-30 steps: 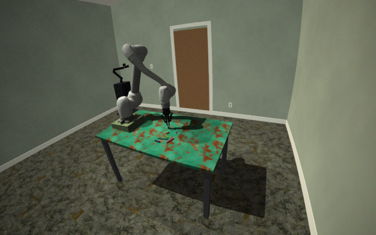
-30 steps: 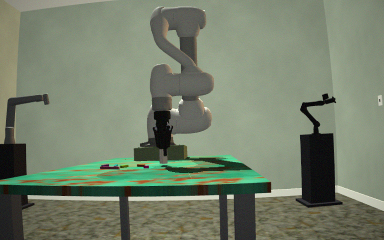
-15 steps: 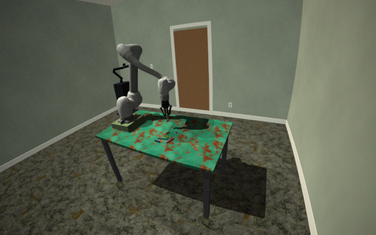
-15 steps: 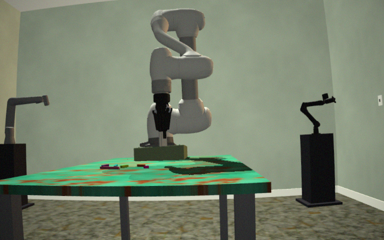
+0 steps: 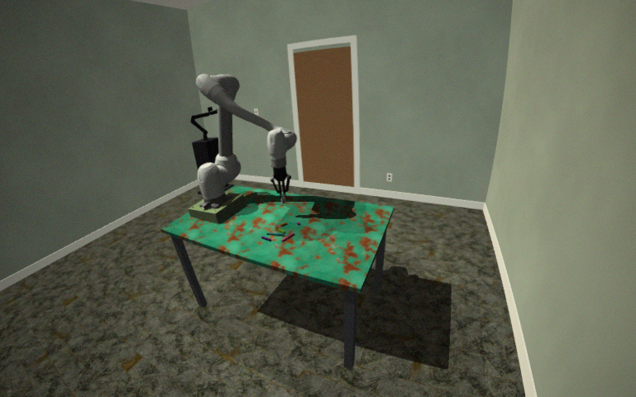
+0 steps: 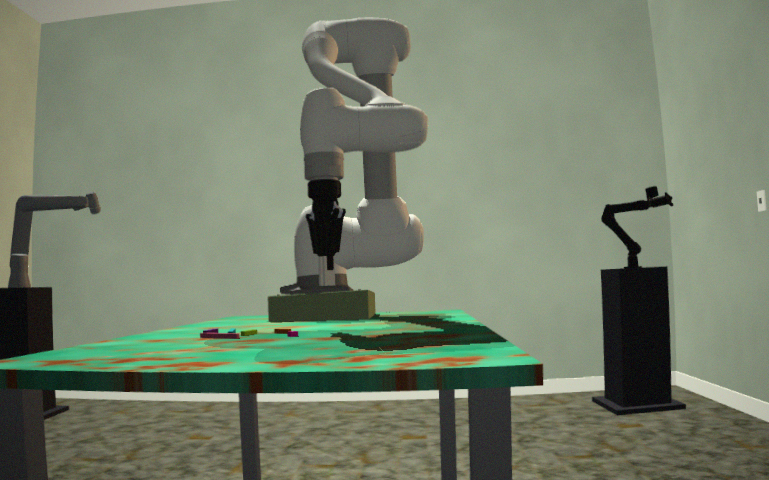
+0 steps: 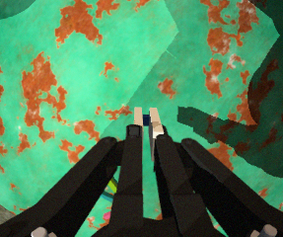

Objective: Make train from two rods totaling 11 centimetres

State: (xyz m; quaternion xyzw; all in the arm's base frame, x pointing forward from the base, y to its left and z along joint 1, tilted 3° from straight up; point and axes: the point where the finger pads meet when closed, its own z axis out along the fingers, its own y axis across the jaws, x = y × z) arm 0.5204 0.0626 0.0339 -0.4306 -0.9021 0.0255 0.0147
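The orange rod lies 40 mm ahead of my hand, 100 mm to the right of it and 130 mm below it. Round my hand: small blue rod: 30 mm below; then lime rod: 60 mm ahead, 170 mm to the right, 130 mm below; then magenta rod: 120 mm ahead, 60 mm to the right, 130 mm below.
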